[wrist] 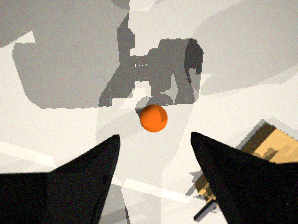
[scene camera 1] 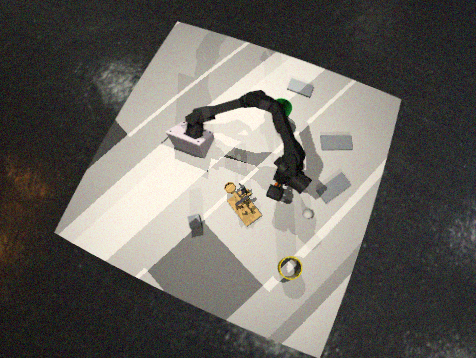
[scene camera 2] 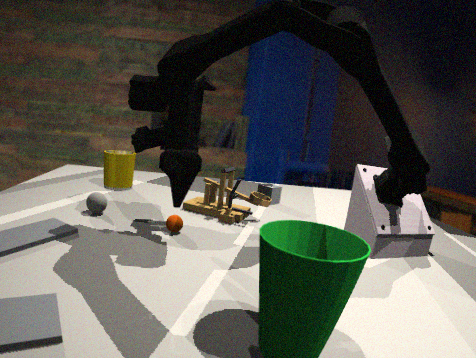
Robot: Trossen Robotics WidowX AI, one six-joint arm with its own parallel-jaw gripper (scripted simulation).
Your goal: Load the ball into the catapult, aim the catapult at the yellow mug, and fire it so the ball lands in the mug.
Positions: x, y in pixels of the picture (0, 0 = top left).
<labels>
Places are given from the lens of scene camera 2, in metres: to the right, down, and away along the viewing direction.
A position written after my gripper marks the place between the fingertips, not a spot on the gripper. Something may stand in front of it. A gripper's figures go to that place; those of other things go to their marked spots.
my gripper [scene camera 2: 176, 202]: -0.11, 0.04, 0.53
green cup [scene camera 2: 307, 271]: 0.05, 0.07, 0.20
</labels>
